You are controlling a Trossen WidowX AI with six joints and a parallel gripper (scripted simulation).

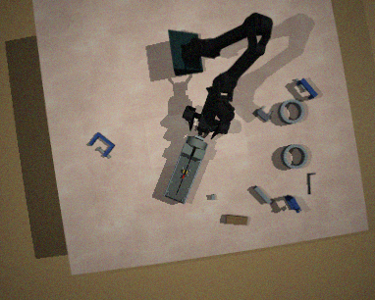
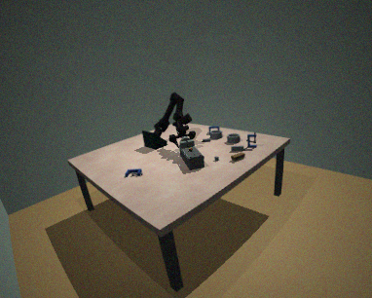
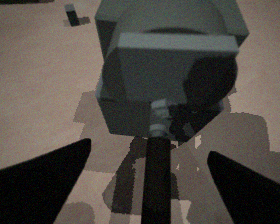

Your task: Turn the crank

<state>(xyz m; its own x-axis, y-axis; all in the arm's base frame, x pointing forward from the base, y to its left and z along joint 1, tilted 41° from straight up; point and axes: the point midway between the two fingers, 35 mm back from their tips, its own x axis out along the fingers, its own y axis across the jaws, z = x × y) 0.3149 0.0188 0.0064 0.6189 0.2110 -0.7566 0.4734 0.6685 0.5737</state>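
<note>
My gripper tip is 2 cm past the dark handle, 1 cm to the right of it and 1 cm below it. From my gripper tip the other things lie so: small grey cube 26 cm ahead, 2 cm to the left, 4 cm below; then red pointer 16 cm ahead, 9 cm to the right, 3 cm above; then grey bar 28 cm ahead, 22 cm to the left, 3 cm below.
</note>
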